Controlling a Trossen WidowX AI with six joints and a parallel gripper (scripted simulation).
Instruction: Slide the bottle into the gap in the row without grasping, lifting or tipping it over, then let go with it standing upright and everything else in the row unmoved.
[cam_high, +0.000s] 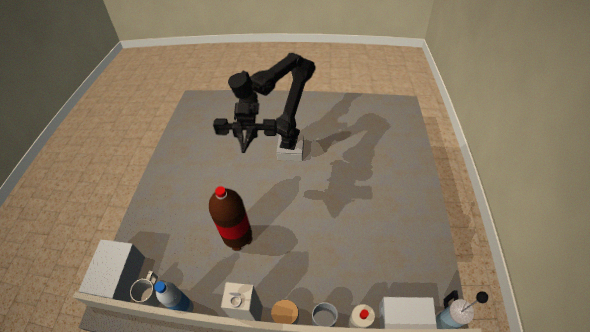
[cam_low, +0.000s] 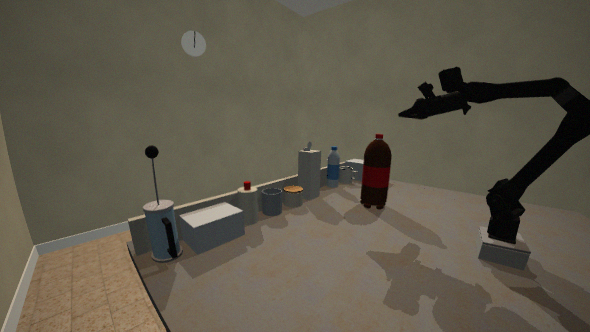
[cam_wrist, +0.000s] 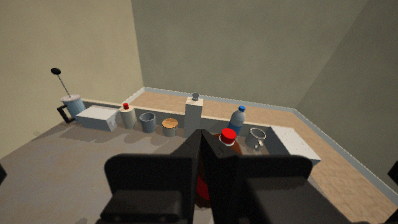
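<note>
Right now my hand is 23 cm above the brown cola bottle, 12 cm short of it and 4 cm to the left of it. From my hand the other things lie so: wood-lidded jar 36 cm ahead, 35 cm below, 20 cm to the left; then grey cup 36 cm below, 35 cm ahead, 32 cm to the left; then blue-capped water bottle 43 cm ahead, 28 cm below, 13 cm to the right.
</note>
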